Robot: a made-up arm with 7 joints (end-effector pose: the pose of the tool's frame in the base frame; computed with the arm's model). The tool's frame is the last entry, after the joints. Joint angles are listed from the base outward.
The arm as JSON. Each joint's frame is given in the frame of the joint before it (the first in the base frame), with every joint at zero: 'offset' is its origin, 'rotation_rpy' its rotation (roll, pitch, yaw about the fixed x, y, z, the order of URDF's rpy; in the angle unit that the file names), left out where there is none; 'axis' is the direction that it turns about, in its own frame. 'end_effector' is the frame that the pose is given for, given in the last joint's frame.
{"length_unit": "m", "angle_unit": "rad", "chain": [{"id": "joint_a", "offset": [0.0, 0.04, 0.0], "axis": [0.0, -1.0, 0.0]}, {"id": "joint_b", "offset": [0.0, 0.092, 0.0], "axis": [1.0, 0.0, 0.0]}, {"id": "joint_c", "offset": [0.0, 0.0, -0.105], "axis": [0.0, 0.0, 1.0]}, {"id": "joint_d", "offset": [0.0, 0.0, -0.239], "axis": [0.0, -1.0, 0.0]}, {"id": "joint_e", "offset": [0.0, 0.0, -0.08], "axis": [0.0, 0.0, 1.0]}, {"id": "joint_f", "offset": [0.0, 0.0, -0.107], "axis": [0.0, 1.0, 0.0]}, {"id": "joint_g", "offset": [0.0, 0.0, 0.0], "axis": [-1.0, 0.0, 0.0]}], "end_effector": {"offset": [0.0, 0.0, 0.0]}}
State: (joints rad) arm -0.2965 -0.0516 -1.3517 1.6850 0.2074 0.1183 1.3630
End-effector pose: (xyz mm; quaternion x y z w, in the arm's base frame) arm -52.8 -65.7 -311.1 -0.8474 -0.1358 -0.4929 0.1436
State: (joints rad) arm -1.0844 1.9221 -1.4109 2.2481 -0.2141 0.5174 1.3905
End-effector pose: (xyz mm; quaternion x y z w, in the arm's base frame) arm -39.6 394.5 -47.2 -0.5443 0.7105 -0.3784 0.2363
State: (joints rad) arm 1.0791 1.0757 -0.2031 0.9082 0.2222 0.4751 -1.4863
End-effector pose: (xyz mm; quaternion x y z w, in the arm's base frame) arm 283.5 521.8 12.0 0.7637 -0.3631 0.4908 0.2098
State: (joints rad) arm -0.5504 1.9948 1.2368 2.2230 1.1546 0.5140 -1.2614
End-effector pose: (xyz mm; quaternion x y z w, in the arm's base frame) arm 158.1 284.3 164.4 0.3967 -0.8692 -0.0233 0.2943
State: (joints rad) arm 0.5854 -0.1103 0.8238 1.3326 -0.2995 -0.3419 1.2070
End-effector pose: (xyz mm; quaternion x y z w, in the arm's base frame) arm 324.2 221.8 -265.5 -0.0531 -0.8128 -0.2380 0.5290
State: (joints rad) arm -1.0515 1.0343 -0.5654 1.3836 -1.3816 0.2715 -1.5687
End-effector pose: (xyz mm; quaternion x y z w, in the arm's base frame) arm -164.6 407.3 -272.8 0.2817 -0.6665 -0.6696 0.1675
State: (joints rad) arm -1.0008 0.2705 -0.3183 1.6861 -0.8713 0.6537 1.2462
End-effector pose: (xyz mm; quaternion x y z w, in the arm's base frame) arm -179.5 162.2 -324.6 -0.3333 0.2421 -0.4502 0.7922
